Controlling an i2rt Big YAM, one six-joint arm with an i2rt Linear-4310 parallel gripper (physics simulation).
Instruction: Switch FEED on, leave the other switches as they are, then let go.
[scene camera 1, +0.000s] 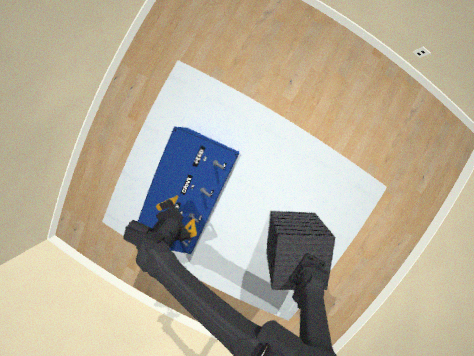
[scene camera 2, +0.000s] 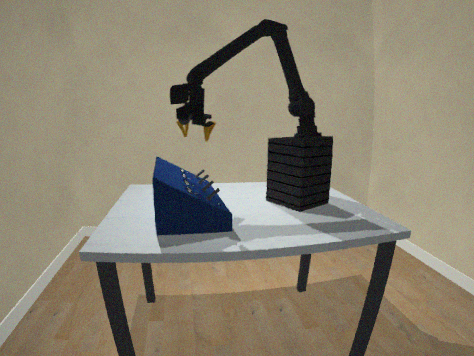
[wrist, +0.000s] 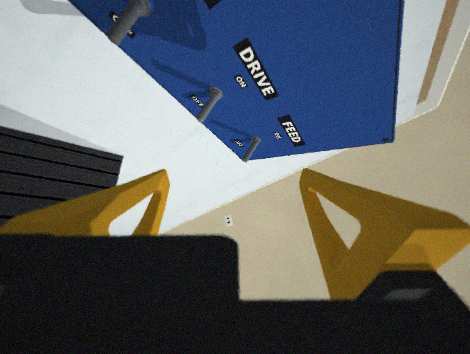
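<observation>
The blue sloped switch box stands on the table. The FEED lever is at the end of the row and appears to lean toward the lower edge, the OFF side. The DRIVE lever beside it stands in a similar pose. A further lever shows partly at the top left of the wrist view. My gripper is open and empty, well above the box, over the end away from FEED. In scene camera 1 it hides parts of the remaining switches and labels.
The black ribbed pedestal carries the arm's base on the white table. It stands apart from the box, at the right in both scene views. Walls surround the wooden floor.
</observation>
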